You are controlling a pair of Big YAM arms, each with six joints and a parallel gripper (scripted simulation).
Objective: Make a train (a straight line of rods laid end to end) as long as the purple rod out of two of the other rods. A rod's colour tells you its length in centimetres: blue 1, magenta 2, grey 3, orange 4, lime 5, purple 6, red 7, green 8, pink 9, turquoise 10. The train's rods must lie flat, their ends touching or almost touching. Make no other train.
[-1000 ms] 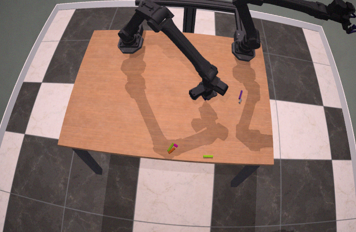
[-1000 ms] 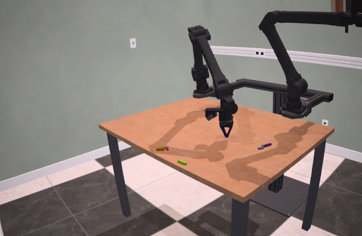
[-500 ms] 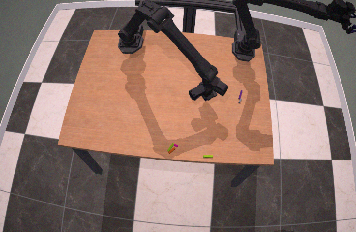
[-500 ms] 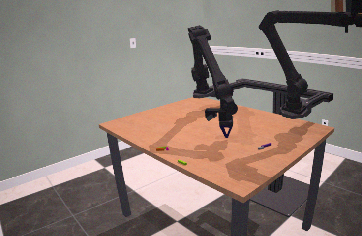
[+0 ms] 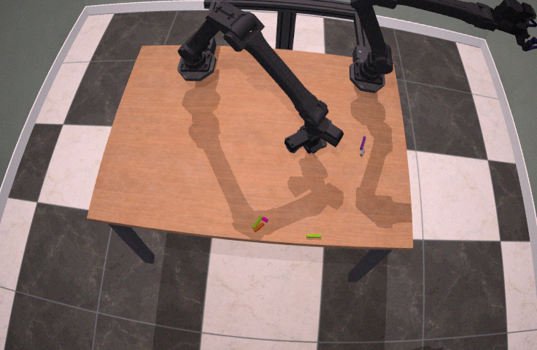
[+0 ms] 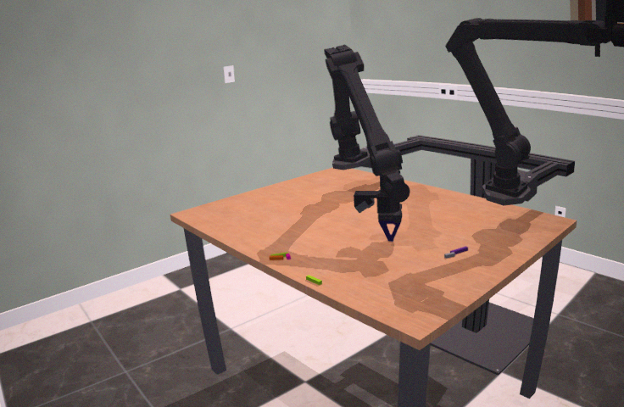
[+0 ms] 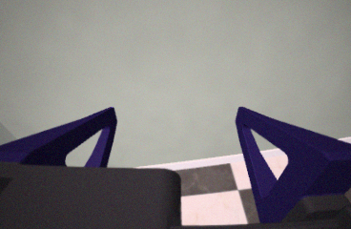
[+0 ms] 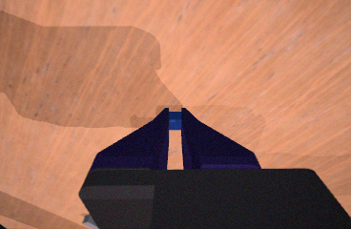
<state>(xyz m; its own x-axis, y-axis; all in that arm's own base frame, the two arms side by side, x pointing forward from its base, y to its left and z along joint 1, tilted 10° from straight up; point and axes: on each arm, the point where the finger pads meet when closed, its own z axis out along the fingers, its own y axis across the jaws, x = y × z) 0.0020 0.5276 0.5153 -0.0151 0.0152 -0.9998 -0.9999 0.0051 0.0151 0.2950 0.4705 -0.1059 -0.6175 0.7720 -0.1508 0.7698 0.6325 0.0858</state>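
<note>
Right now my right hand is right at the blue rod. From my right hand the other things lie so: purple rod (60 mm behind, 210 mm to the left, 10 mm below); grey rod (10 mm behind, 210 mm to the left, 10 mm below); magenta rod (280 mm ahead, 150 mm to the right, 10 mm below).
</note>
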